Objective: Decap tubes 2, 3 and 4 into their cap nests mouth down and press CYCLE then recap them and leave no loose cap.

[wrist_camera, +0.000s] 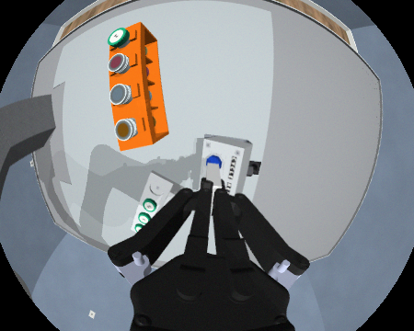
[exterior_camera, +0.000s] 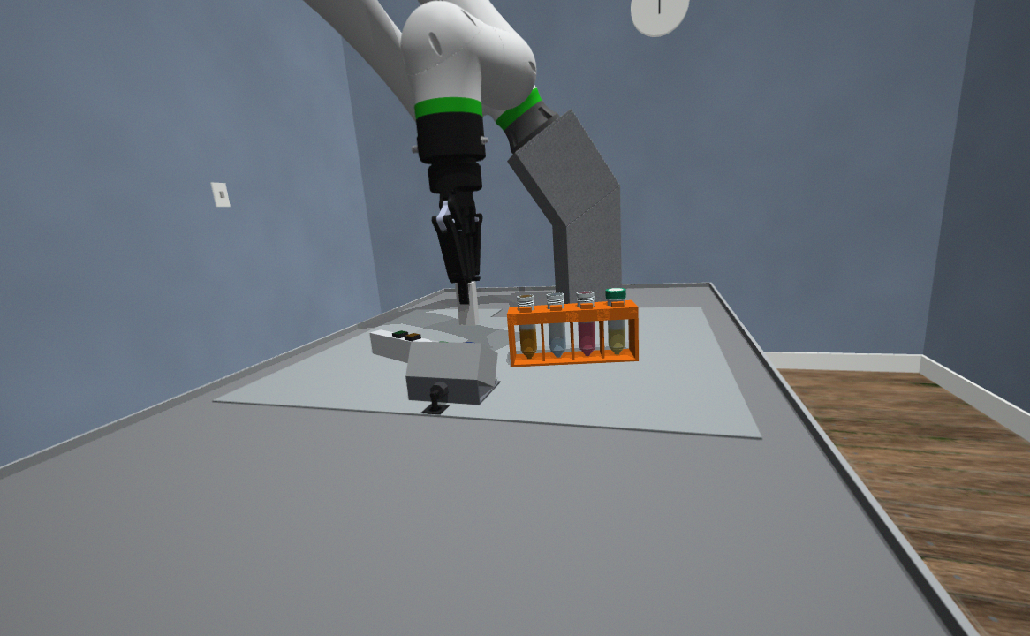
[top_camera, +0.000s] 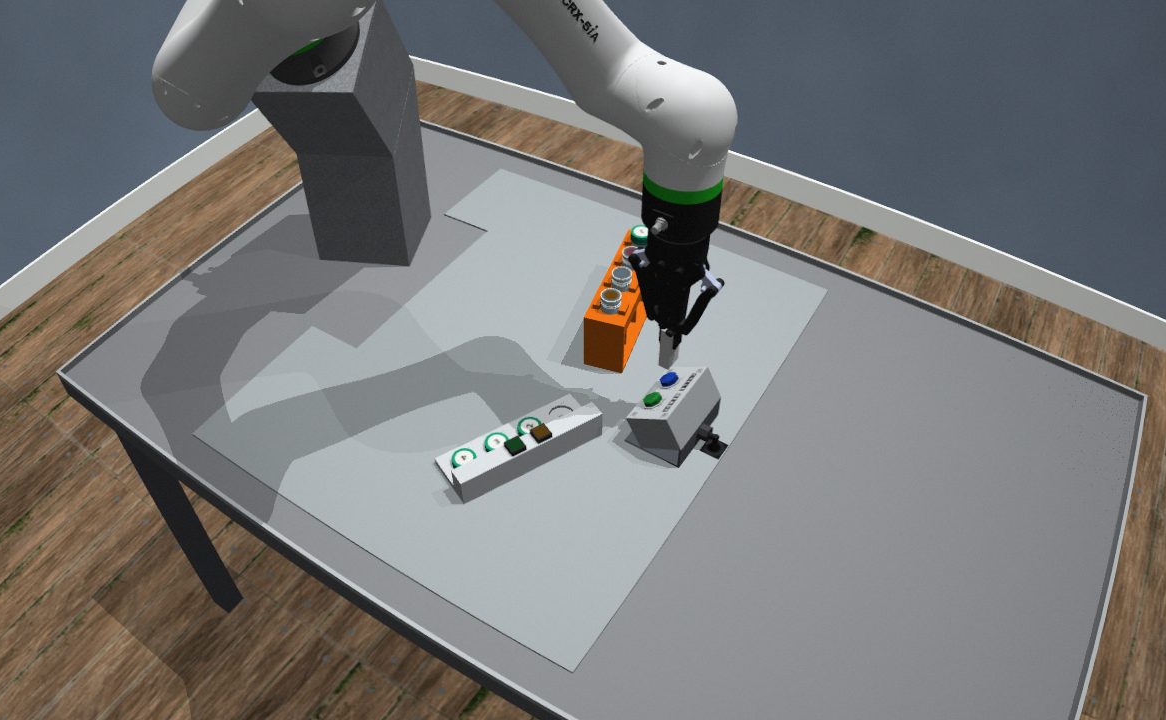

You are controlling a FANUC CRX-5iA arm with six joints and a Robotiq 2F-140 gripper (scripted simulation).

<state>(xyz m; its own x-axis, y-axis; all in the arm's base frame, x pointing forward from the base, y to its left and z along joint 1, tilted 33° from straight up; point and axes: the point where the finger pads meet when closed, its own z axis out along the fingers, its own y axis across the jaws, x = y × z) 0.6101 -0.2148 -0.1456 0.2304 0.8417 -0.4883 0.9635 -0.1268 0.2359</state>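
My gripper is now 7 cm above the blue key. From my hand the other things lie so: grey key box (8 cm below, 3 cm to the right, 2 cm ahead); then tube (11 cm behind, 9 cm below, 8 cm to the left); then green key (7 cm below, 4 cm to the right, 1 cm behind).
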